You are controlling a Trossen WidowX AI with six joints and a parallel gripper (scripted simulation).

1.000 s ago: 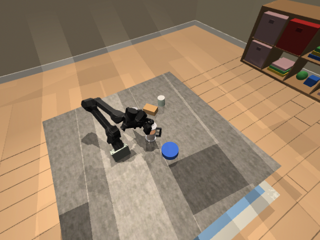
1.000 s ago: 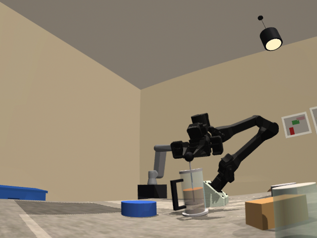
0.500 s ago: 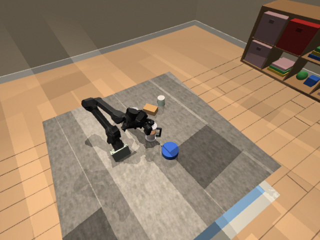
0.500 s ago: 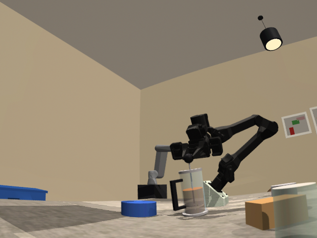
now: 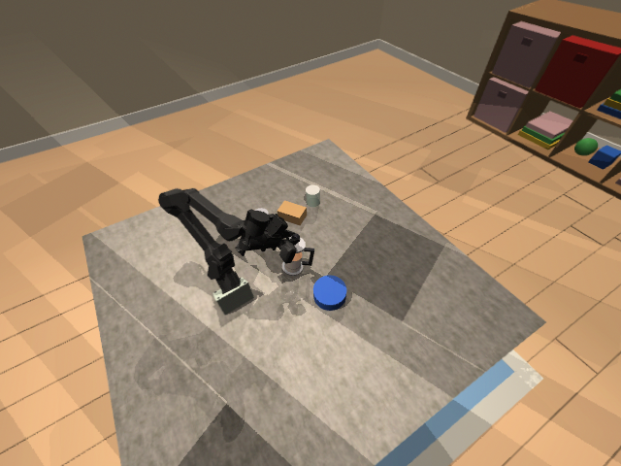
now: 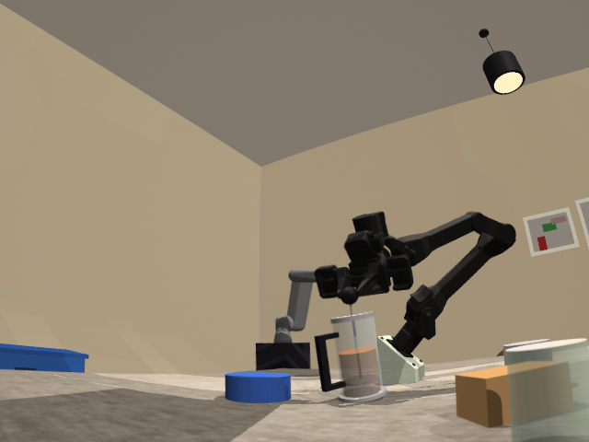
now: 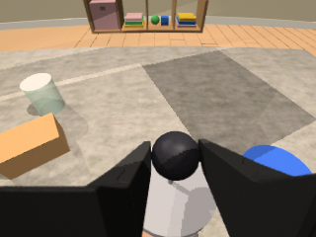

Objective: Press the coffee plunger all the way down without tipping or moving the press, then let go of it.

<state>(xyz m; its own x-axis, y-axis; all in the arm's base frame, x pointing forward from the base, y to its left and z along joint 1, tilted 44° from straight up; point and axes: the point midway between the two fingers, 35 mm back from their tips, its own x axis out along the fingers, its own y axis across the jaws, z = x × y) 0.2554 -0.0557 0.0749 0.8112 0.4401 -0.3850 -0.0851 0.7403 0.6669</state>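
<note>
Now: the glass coffee press 90 mm below my gripper tip, 10 mm to the right of it and 10 mm behind it. From my gripper tip the other things lie so: blue disc (170 mm to the right, 160 mm below, 40 mm ahead); orange block (250 mm to the left, 160 mm below, 90 mm ahead); grey cylinder (280 mm to the left, 150 mm below, 50 mm behind).
</note>
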